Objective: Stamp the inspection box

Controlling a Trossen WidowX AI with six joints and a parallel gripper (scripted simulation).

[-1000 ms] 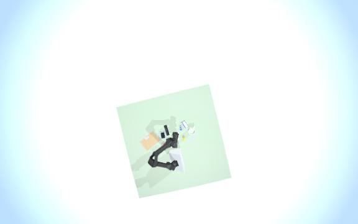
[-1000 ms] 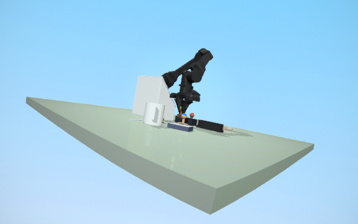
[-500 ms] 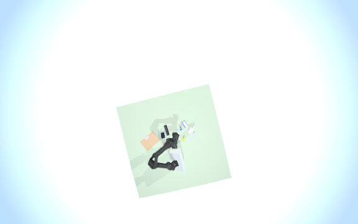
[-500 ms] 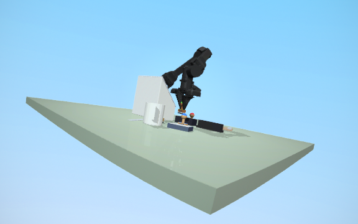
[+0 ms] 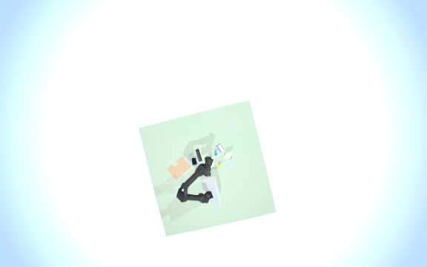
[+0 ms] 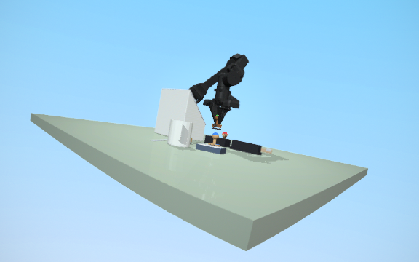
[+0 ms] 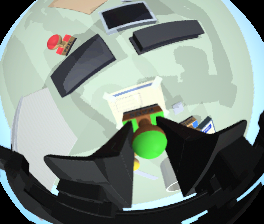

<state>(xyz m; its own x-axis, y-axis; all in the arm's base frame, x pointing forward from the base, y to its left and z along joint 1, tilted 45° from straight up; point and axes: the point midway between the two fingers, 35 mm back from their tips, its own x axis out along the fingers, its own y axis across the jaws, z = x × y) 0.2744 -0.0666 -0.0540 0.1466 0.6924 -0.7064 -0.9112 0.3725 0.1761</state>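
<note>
Now: the long black block 110 mm ahead of my gripper tip, 80 mm to the left of it and 80 mm below it. The rest, counted from my gripper tip: yellow-knobbed stamp: 70 mm behind, 90 mm to the right, 80 mm below; red-knobbed stamp: 50 mm behind, 170 mm to the left, 80 mm below; blue-knobbed stamp: 70 mm ahead, 110 mm to the right, 80 mm below.
</note>
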